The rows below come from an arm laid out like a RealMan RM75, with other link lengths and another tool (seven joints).
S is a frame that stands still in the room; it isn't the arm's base.
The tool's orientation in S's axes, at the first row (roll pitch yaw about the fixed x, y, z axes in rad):
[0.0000 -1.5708 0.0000]
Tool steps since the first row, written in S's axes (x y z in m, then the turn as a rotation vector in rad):
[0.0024 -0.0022 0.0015 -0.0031 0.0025 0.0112]
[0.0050 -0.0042 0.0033 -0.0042 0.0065 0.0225]
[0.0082 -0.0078 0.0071 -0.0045 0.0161 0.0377]
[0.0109 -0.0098 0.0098 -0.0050 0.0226 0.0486]
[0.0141 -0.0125 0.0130 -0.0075 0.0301 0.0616]
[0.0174 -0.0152 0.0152 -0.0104 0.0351 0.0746]
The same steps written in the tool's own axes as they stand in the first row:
[0.0015 -0.0022 -0.0024 0.0112 0.0025 0.0031]
[0.0033 -0.0042 -0.0050 0.0225 0.0065 0.0042]
[0.0071 -0.0078 -0.0082 0.0377 0.0161 0.0045]
[0.0098 -0.0098 -0.0109 0.0486 0.0226 0.0050]
[0.0130 -0.0125 -0.0141 0.0616 0.0301 0.0075]
[0.0152 -0.0152 -0.0174 0.0746 0.0351 0.0104]

